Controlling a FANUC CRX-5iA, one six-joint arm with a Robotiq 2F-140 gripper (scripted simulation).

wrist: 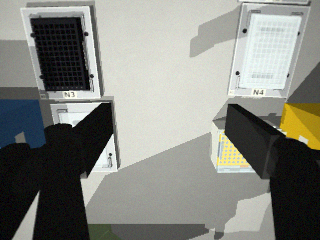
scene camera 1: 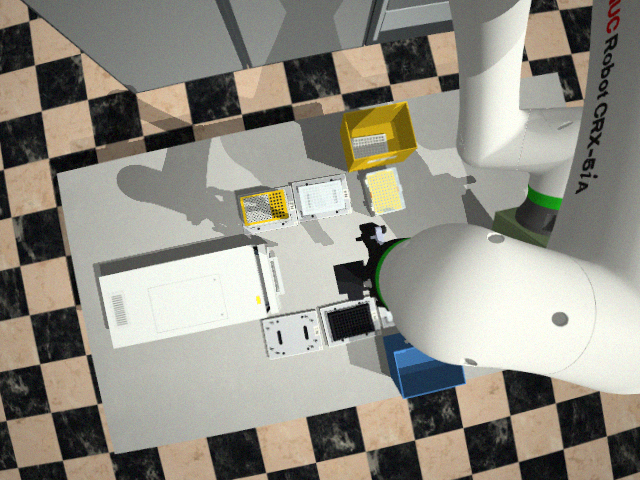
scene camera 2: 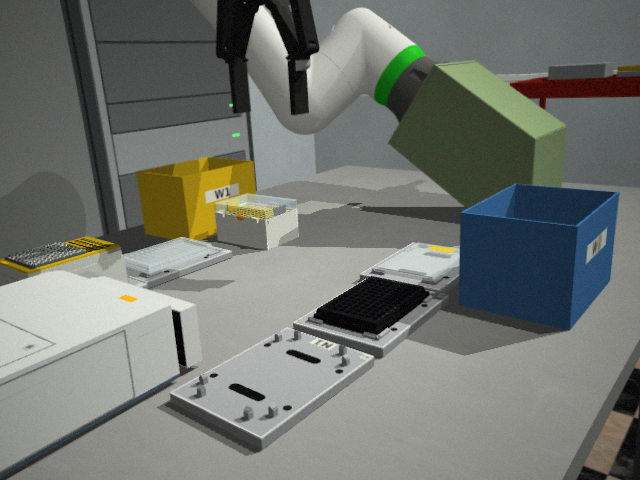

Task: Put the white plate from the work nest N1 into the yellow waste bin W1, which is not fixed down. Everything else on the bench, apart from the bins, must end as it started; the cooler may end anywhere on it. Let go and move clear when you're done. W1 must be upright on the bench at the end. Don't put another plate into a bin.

Scene:
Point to a blue bin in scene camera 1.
420,374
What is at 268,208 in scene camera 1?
A yellow-grey rack.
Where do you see a lidded plate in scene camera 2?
At 422,260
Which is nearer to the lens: the blue bin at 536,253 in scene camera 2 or the yellow bin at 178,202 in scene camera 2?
The blue bin.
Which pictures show my gripper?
The wrist view, scene camera 1 and scene camera 2: all of them.

